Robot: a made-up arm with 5 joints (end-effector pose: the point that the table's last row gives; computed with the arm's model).
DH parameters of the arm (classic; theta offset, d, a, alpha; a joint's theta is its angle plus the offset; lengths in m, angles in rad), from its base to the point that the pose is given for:
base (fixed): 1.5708 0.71 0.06 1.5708
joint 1: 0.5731 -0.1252 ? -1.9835
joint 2: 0 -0.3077 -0.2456 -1.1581
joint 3: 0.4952 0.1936 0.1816 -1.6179
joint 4: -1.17 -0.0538 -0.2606 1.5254
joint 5: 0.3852 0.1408 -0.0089 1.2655
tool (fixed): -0.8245 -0.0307 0 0
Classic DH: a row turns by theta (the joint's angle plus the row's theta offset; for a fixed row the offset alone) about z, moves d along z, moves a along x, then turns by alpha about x.
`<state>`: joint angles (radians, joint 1 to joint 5).
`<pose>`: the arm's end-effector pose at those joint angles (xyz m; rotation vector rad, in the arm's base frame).
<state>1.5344 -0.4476 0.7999 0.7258 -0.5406</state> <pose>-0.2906 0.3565 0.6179 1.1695 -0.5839 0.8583</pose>
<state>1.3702 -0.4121 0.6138 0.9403 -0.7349</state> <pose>-0.3502 0.3517 0.5782 1.2817 -0.5371 0.5271</pose>
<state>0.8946 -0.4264 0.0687 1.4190 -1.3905</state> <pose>-0.4503 0.3314 0.5351 1.6126 -0.6877 -0.4611</pose>
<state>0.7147 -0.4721 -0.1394 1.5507 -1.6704</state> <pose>-0.4634 0.3143 0.5400 1.6981 -0.8574 -0.8525</pose>
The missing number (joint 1, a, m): -0.0553
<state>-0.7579 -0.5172 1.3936 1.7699 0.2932</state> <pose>-0.5200 -0.0441 0.3941 -2.4525 0.8967 -0.1688</pose>
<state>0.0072 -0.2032 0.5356 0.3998 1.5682</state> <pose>-0.1399 -0.0889 0.4139 -2.3762 0.1184 1.3525</pose>
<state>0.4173 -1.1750 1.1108 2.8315 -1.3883</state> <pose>-0.3369 0.7243 0.6705 -0.5960 -0.2307 -1.0069</pose>
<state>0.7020 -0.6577 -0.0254 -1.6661 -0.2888</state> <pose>0.0901 0.4673 0.6659 -0.5256 1.9893 -2.3102</pose>
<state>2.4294 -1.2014 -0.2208 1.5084 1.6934</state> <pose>-0.4395 -0.0843 0.9560 1.3162 0.0867 1.7611</pose>
